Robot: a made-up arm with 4 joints.
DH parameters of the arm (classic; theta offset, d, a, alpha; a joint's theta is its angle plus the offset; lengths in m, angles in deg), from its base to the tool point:
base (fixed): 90 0.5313 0.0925 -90
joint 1: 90 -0.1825 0.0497 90
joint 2: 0 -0.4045 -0.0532 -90
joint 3: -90 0.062 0.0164 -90
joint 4: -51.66 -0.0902 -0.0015 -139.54
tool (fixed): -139.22 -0.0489 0 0
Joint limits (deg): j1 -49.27..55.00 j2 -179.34..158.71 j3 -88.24..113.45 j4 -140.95..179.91
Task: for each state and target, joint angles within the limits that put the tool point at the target. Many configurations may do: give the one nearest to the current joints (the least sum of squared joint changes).
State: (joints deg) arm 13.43 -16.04 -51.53 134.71
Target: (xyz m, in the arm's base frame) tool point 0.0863 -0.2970 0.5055
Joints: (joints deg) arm -11.24 -15.61 -28.02 137.76
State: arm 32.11 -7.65 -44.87 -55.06
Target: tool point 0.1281 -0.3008 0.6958
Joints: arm 16.09 -5.73 -9.98 -69.57
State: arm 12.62 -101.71 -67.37 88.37
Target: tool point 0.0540 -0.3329 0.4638
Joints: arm 6.82 -81.96 -44.45 97.58
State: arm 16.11 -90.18 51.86 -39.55
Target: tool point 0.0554 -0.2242 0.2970
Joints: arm -26.85 -62.69 31.41 -15.74
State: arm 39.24 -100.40 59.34 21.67
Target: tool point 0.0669 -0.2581 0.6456
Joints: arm 31.11 -58.33 58.55 23.52
